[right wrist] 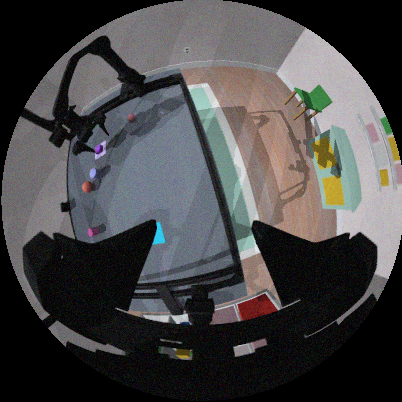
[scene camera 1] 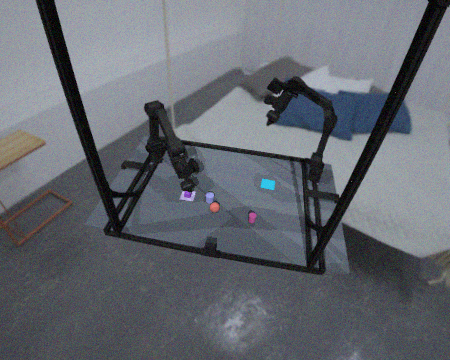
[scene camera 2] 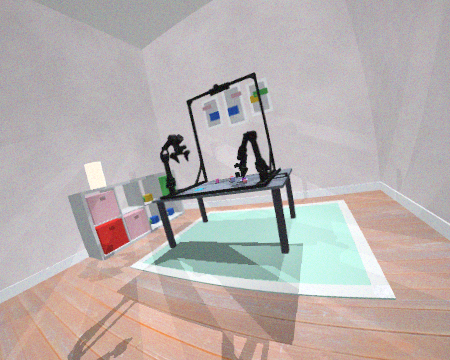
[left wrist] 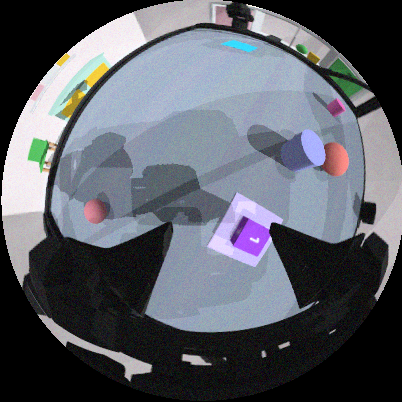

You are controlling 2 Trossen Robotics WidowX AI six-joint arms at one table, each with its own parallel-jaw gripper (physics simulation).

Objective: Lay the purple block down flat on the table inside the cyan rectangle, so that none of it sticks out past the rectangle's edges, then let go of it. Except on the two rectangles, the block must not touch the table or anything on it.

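Where they show: left gripper, between the fingertips: [right wrist: 101, 143] [scene camera 2: 242, 177] [left wrist: 222, 227]; right gripper, between the fingertips: [right wrist: 204, 225] [scene camera 1: 269, 121] [scene camera 2: 183, 162]; left arm's base, origin of its link: [right wrist: 140, 89] [scene camera 1: 155, 157] [scene camera 2: 264, 178]; right arm's base, origin of its link: [right wrist: 199, 290] [scene camera 1: 314, 177] [scene camera 2: 172, 193].
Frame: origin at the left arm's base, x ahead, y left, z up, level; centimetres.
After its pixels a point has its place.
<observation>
The purple block [scene camera 1: 187, 194] @[x 10.1, y -34.5, z 0.0 cm] [left wrist: 251, 237] @[x 10.7, y -33.3, z 0.0 cm] [right wrist: 99, 149] @[x 12.2, y -33.0, z -0.3 cm] lies on the lavender rectangle [scene camera 1: 183, 198] @[x 7.8, y -35.0, z -1.8 cm] [left wrist: 220, 243] @[x 9.5, y -30.3, z -1.8 cm]. The cyan rectangle [scene camera 1: 268, 184] @[x 54.7, y -39.3, z -1.8 cm] [scene camera 2: 199, 189] @[x 54.3, y -38.3, z -1.8 cm] [left wrist: 239, 46] @[x 52.7, y -38.5, z -1.8 cm] [right wrist: 160, 235] @[x 57.1, y -37.3, z -1.8 cm] lies apart from it, at the right in scene camera 1, and carries no block. My left gripper [scene camera 1: 188, 186] @[x 12.2, y -30.2, z 1.1 cm] [left wrist: 222, 227] @[x 12.2, y -30.2, z 1.1 cm] is open and empty, low over the lavender rectangle; in the left wrist view the block shows beside the right-hand fingertip, which overlaps its edge. My right gripper [scene camera 1: 268, 110] [scene camera 2: 181, 158] @[x 60.3, y -20.7, z 26.3 cm] [right wrist: 204, 225] @[x 60.3, y -20.7, z 26.3 cm] is open and empty, high above the table and far from the block.
A blue-violet cylinder [scene camera 1: 210, 197] @[x 19.9, y -42.1, z 2.2 cm] [left wrist: 302, 150] @[x 19.4, y -38.5, z 2.0 cm] stands near the lavender rectangle, with an orange-red ball [scene camera 1: 214, 207] @[x 19.5, y -49.0, z 2.4 cm] [left wrist: 336, 159] @[x 19.5, y -45.7, z 2.1 cm] beside it. A magenta cylinder [scene camera 1: 252, 217] @[x 34.4, y -60.3, z 2.1 cm] [left wrist: 336, 107] @[x 34.0, y -57.9, z 0.8 cm] stands farther right in scene camera 1. A pink ball [left wrist: 95, 211] @[x 13.5, y -15.3, z 0.7 cm] [right wrist: 131, 117] @[x 14.9, y -13.8, z 0.6 cm] lies left of the lavender rectangle in the left wrist view.
</observation>
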